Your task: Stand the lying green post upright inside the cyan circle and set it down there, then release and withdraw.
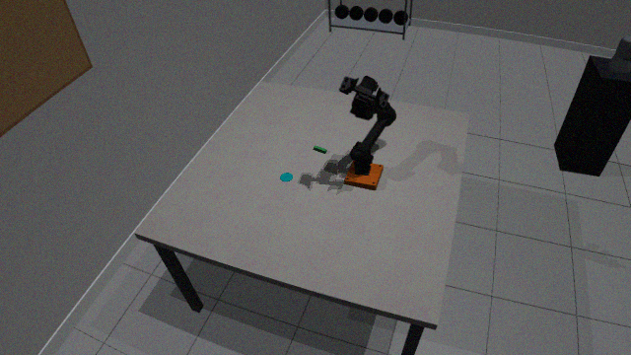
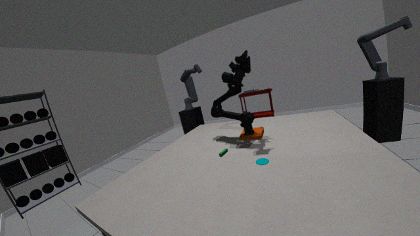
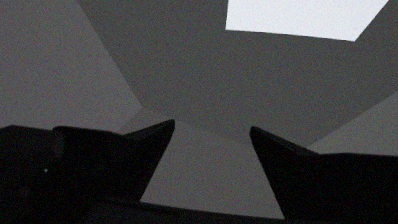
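My gripper tip is 27 cm short of the green post, 20 cm to the left of it and 53 cm above it. Also, from my gripper tip: cyan circle (37 cm ahead, 2 cm to the left, 54 cm below).
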